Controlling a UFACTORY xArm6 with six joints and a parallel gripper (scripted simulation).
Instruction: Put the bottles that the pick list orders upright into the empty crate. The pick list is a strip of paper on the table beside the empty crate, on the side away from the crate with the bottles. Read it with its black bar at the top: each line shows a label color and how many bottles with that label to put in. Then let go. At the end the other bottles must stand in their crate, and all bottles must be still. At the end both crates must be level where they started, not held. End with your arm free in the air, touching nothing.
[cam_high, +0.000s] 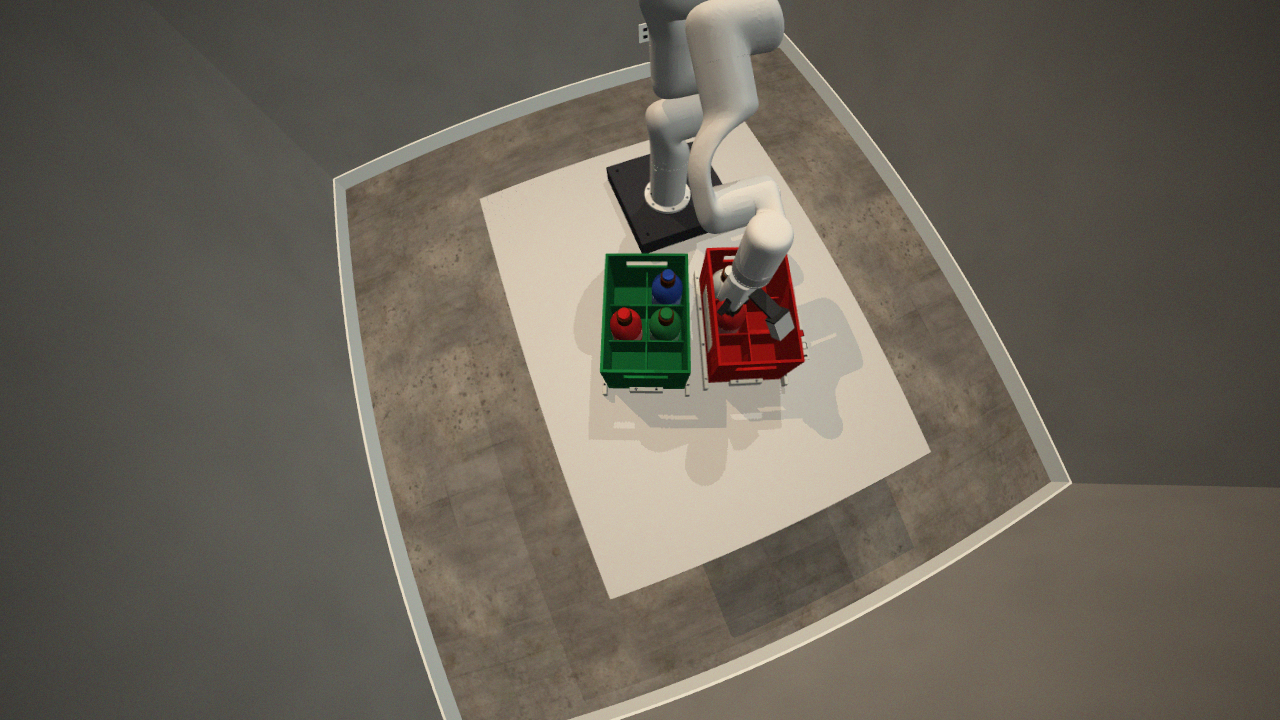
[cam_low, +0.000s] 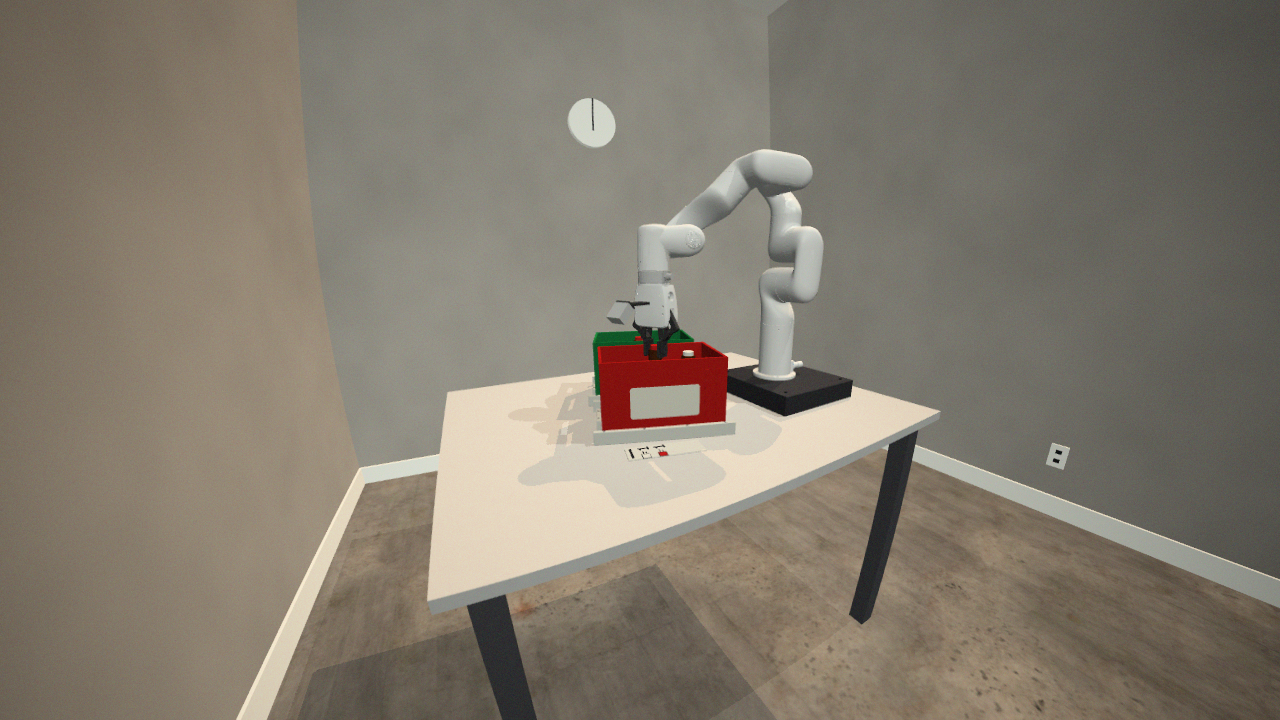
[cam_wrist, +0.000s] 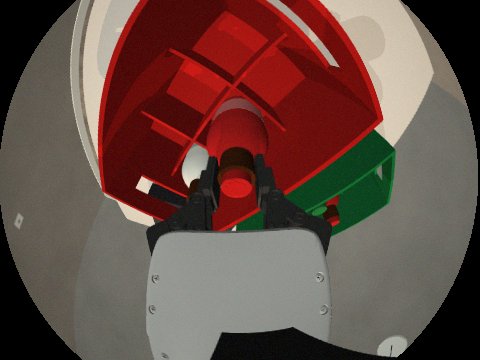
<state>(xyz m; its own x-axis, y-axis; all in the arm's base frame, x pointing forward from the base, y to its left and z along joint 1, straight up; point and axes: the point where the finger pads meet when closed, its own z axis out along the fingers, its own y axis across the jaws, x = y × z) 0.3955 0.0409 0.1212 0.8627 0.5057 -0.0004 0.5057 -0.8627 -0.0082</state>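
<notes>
Right now my hand is 10 mm short of the red crate, 40 mm to the right of it and 90 mm above it. Round my hand: green bottle: 20 mm behind, 150 mm to the right, 90 mm below; white bottle: 80 mm behind, 20 mm to the left, 90 mm below; blue bottle: 100 mm behind, 120 mm to the right, 90 mm below.
</notes>
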